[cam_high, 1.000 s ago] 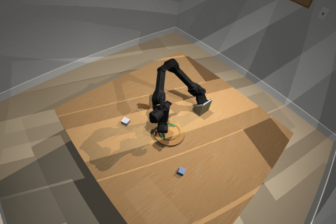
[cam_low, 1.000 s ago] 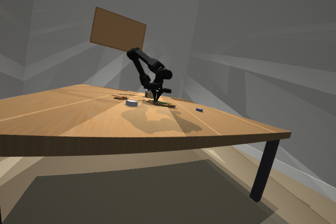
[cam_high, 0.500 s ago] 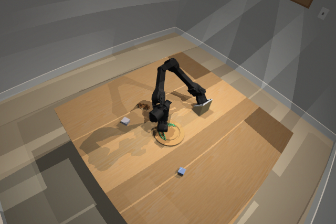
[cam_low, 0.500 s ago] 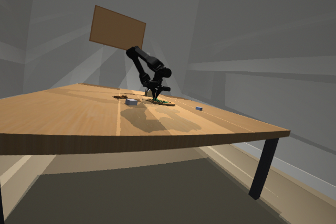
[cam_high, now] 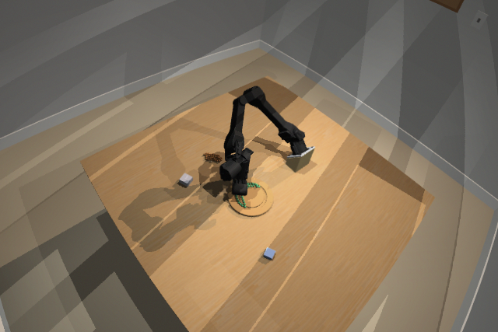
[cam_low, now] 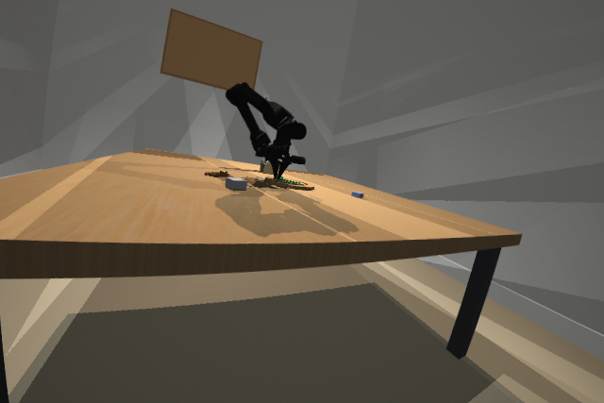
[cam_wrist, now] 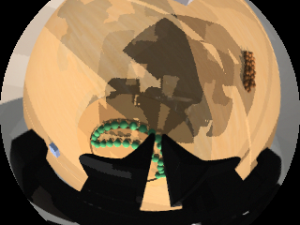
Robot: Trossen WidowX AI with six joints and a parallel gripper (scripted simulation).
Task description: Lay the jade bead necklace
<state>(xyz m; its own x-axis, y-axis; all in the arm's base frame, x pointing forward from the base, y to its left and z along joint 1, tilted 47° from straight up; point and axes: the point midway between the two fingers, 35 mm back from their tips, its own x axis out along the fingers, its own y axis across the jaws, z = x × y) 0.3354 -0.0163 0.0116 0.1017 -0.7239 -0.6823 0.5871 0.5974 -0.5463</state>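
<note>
Now: gripper tip 6 cm to the right of the round wooden bead board, 2 cm past it and 1 cm above it. Round my gripper tip: blue block (32 cm to the left, 7 cm ahead, 1 cm below); pale grey block (18 cm ahead, 15 cm to the right).
</note>
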